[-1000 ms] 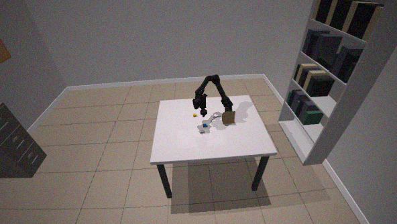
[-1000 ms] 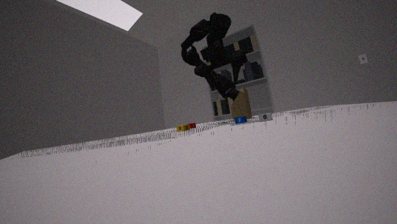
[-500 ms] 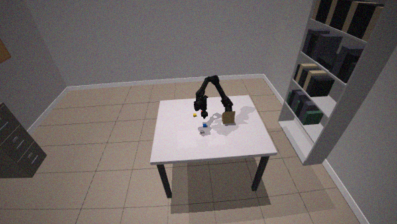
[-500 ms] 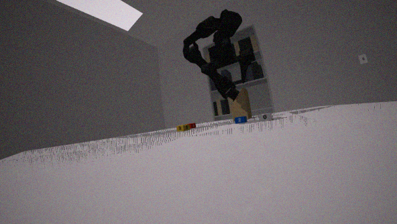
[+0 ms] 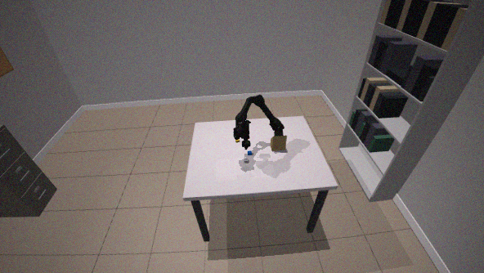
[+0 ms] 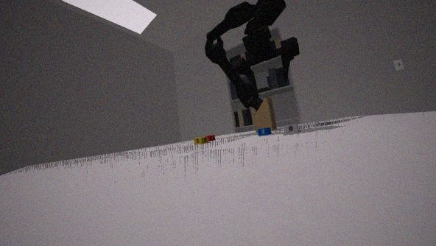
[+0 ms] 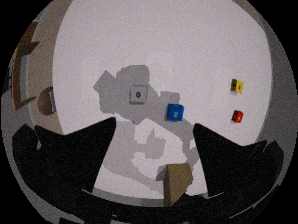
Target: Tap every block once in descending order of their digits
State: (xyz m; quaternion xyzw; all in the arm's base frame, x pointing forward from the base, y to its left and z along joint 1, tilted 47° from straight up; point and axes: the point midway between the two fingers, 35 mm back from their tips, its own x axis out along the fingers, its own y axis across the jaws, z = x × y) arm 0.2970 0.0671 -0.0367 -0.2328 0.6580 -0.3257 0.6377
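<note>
The red block is 260 mm to the right of my gripper tip, 120 mm below it and 60 mm behind it. The rest, counted from my gripper tip: yellow block 230 mm to the right, 120 mm below, 30 mm ahead; blue block 120 mm below, 40 mm to the right, 40 mm behind; grey-white block 120 mm below, 30 mm to the left, 10 mm ahead.
</note>
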